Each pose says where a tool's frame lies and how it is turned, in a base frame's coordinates. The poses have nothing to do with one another.
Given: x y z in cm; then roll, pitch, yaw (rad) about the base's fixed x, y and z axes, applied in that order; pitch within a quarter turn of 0, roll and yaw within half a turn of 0.
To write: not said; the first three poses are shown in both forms.
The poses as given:
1: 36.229 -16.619 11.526 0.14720 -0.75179 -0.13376
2: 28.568 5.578 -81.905 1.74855 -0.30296 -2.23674
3: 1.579 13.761 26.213 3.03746 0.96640 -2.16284
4: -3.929 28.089 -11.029 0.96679 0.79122 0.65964
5: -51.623 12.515 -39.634 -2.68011 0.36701 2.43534
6: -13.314 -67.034 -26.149 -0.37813 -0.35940 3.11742
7: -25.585 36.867 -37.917 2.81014 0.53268 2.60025
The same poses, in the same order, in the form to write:
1: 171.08 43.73 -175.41 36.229 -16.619 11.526
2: 107.62 99.72 144.91 28.568 5.578 -81.905
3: 4.11 124.42 63.32 1.579 13.761 26.213
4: 39.13 66.47 -26.07 -3.929 28.089 -11.029
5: -49.19 146.70 -94.65 -51.623 12.515 -39.634
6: -135.50 29.54 -49.86 -13.314 -67.034 -26.149
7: 28.90 144.54 3.11 -25.585 36.867 -37.917
